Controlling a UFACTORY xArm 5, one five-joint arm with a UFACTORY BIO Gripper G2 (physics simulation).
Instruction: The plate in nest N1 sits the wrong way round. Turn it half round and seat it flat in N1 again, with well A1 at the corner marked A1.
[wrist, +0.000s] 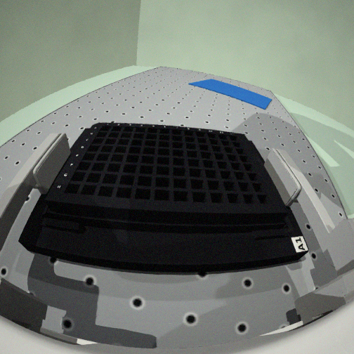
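The black plate (165, 167), with its grid of square wells, lies in the black nest N1 (165, 247) and looks level. Small white markings run along its far edge and its left edge and meet at the far left corner; they are too small to read surely. The white A1 label (299, 244) is on the nest's near right corner, diagonally opposite. My gripper (168, 170) is open, with one finger to the left and one to the right of the plate and nothing gripped. The plate hides the inside of the nest.
The nest stands on a grey board (220, 300) with rows of holes. A flat blue rectangle (232, 93) lies on the board at the far right. Pale green walls rise behind. Shadows fall on the board near the front and at the right.
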